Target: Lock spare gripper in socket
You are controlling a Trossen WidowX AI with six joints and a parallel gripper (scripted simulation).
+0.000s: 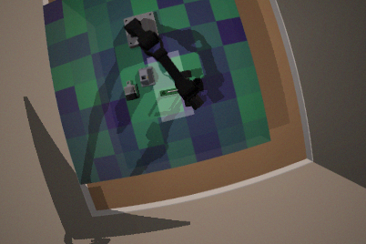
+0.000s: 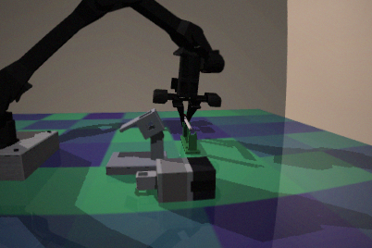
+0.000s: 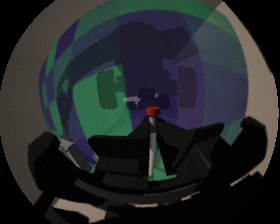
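My gripper tip is now 100 mm to the left of the small green bracket. From my gripper tip the other things lie so: spare gripper 60 mm behind, 340 mm to the right; grey mount 110 mm behind, 230 mm to the right, 30 mm above.
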